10 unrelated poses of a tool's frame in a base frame.
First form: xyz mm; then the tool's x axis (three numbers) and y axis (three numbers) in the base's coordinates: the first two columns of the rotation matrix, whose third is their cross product.
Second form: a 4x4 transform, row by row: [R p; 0 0 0 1], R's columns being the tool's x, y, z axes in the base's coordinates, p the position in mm. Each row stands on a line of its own. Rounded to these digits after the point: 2 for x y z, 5 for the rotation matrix.
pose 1, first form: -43.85, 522.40, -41.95, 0.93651, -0.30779, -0.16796, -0.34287, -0.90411, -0.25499
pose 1, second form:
0.93651, -0.34287, -0.07337, -43.85
-0.30779, -0.90411, 0.29639, 522.40
-0.16796, -0.25499, -0.95224, -41.95
0, 0, 0, 1

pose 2, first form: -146.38, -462.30, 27.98, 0.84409, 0.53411, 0.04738, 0.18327, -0.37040, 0.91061
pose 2, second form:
0.84409, 0.18327, 0.50392, -146.38
0.53411, -0.37040, -0.75995, -462.30
0.04738, 0.91061, -0.41054, 27.98
0, 0, 0, 1

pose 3, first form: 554.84, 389.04, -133.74, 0.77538, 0.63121, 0.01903, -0.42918, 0.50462, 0.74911
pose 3, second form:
0.77538, -0.42918, 0.46324, 554.84
0.63121, 0.50462, -0.58901, 389.04
0.01903, 0.74911, 0.66217, -133.74
0, 0, 0, 1

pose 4, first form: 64.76, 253.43, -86.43, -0.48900, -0.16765, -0.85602, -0.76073, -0.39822, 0.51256
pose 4, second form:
-0.48900, -0.76073, -0.42681, 64.76
-0.16765, -0.39822, 0.90184, 253.43
-0.85602, 0.51256, 0.06719, -86.43
0, 0, 0, 1

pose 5, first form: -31.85, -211.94, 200.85, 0.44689, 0.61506, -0.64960, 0.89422, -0.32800, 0.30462
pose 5, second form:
0.44689, 0.89422, -0.02571, -31.85
0.61506, -0.32800, -0.71702, -211.94
-0.64960, 0.30462, -0.69658, 200.85
0, 0, 0, 1

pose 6, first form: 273.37, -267.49, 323.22, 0.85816, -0.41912, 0.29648, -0.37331, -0.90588, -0.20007
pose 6, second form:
0.85816, -0.37331, 0.35243, 273.37
-0.41912, -0.90588, 0.06101, -267.49
0.29648, -0.20007, -0.93385, 323.22
0, 0, 0, 1

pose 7, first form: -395.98, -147.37, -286.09, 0.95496, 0.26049, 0.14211, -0.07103, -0.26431, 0.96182
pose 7, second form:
0.95496, -0.07103, 0.28811, -395.98
0.26049, -0.26431, -0.92859, -147.37
0.14211, 0.96182, -0.23390, -286.09
0, 0, 0, 1

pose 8, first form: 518.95, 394.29, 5.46, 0.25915, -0.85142, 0.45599, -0.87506, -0.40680, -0.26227
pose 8, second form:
0.25915, -0.87506, 0.40880, 518.95
-0.85142, -0.40680, -0.33105, 394.29
0.45599, -0.26227, -0.85047, 5.46
0, 0, 0, 1

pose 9, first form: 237.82, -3.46, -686.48, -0.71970, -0.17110, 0.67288, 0.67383, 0.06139, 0.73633
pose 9, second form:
-0.71970, 0.67383, -0.16729, 237.82
-0.17110, 0.06139, 0.98334, -3.46
0.67288, 0.73633, 0.07111, -686.48
0, 0, 0, 1

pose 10, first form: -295.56, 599.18, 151.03, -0.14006, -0.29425, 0.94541, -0.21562, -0.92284, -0.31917
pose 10, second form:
-0.14006, -0.21562, 0.96638, -295.56
-0.29425, -0.92284, -0.24855, 599.18
0.94541, -0.31917, 0.06581, 151.03
0, 0, 0, 1

